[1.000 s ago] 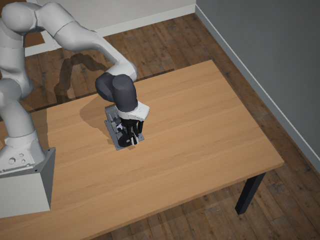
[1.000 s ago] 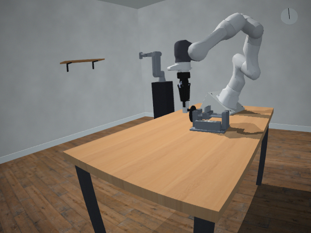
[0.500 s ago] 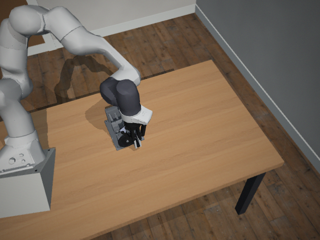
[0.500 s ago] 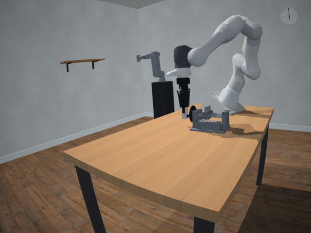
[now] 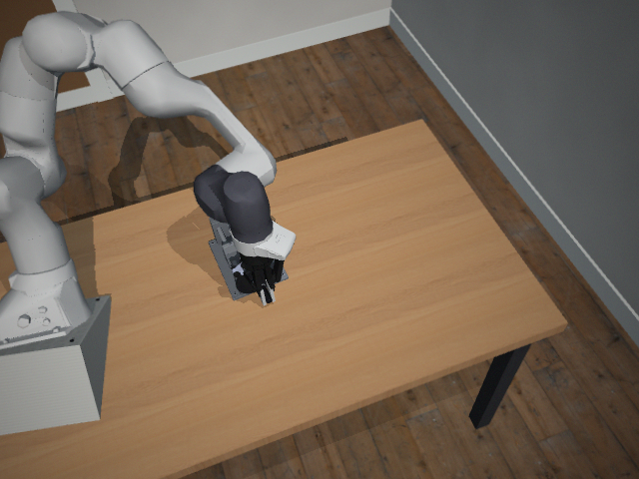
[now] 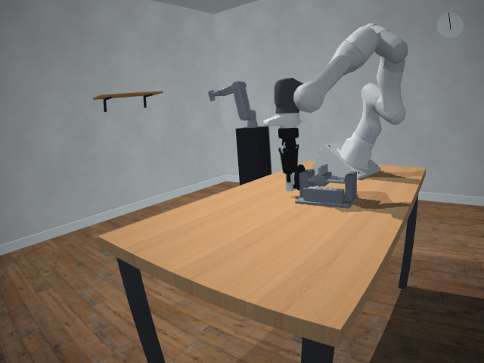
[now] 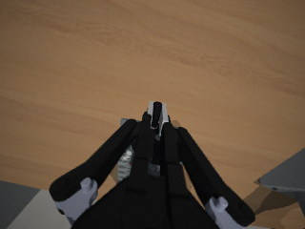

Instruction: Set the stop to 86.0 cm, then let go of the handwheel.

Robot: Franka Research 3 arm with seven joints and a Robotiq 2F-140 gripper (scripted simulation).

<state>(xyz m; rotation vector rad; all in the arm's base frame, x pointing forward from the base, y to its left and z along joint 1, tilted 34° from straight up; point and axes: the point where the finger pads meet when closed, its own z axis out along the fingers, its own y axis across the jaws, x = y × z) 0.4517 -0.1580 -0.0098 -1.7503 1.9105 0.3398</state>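
Now: the black handwheel 20 mm to the left of my hand and 10 mm below it. Round my hand: sliding stop block (130 mm to the left, 30 mm above).
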